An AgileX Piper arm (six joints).
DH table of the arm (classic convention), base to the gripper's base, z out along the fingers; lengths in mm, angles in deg. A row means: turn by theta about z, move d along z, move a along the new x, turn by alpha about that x. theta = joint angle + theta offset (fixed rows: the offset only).
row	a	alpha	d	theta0
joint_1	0	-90	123	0
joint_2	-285.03	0	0	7.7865
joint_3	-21.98	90	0	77.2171
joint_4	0	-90	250.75	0
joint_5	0	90	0	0
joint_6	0	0	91	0
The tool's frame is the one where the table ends.
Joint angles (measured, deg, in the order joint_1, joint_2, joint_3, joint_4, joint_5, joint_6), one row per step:
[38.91, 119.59, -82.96, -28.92, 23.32, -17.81]
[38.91, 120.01, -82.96, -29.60, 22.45, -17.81]
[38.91, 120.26, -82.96, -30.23, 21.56, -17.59]
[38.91, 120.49, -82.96, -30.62, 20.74, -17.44]
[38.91, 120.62, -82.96, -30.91, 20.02, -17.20]
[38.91, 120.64, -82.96, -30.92, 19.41, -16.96]
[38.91, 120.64, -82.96, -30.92, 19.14, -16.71]
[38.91, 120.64, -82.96, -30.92, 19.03, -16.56]
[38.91, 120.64, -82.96, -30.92, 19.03, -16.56]
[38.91, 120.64, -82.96, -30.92, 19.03, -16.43]
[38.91, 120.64, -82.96, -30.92, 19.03, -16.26]
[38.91, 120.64, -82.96, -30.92, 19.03, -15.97]
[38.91, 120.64, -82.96, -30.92, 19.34, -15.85]
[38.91, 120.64, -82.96, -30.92, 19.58, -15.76]
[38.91, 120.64, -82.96, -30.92, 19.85, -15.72]
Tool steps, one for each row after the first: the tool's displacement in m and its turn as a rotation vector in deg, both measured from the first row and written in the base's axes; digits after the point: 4 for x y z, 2 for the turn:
[0.0010, 0.0011, -0.0025, -0.06, -0.49, 0.72]
[0.0018, 0.0022, -0.0036, 0.16, -1.03, 1.26]
[0.0024, 0.0033, -0.0047, 0.47, -1.43, 1.70]
[0.0029, 0.0042, -0.0051, 0.88, -1.78, 1.98]
[0.0032, 0.0050, -0.0048, 1.47, -2.02, 2.07]
[0.0033, 0.0054, -0.0046, 1.82, -2.09, 1.99]
[0.0034, 0.0055, -0.0045, 1.99, -2.11, 1.92]
[0.0034, 0.0055, -0.0045, 1.99, -2.11, 1.92]
[0.0034, 0.0055, -0.0045, 2.07, -2.08, 1.82]
[0.0034, 0.0055, -0.0045, 2.17, -2.03, 1.69]
[0.0034, 0.0055, -0.0045, 2.35, -1.96, 1.47]
[0.0032, 0.0051, -0.0048, 2.18, -1.78, 1.25]
[0.0031, 0.0048, -0.0050, 2.05, -1.64, 1.08]
[0.0030, 0.0044, -0.0052, 1.87, -1.50, 0.93]

